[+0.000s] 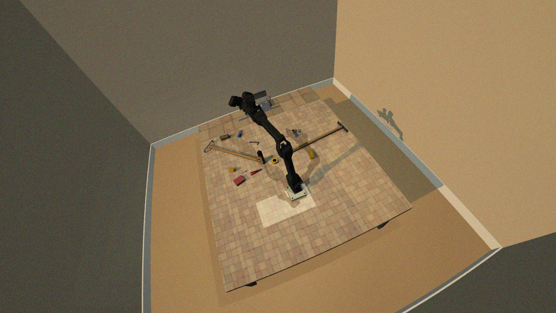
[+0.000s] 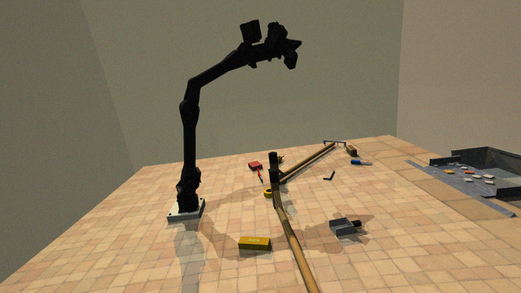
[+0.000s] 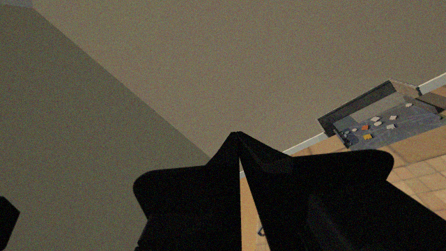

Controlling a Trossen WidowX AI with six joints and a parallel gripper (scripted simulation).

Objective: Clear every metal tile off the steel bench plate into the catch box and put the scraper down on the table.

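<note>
Right now my gripper tip is 55 cm above the yellow tape roll, 20 cm past it and 9 cm to the left of it. From my gripper tip the other things lie so: red screwdriver (55 cm below, 22 cm behind, 7 cm to the left); blue tool (56 cm below, 27 cm ahead, 6 cm to the left); hex key (56 cm below, 7 cm ahead, 3 cm to the right).
</note>
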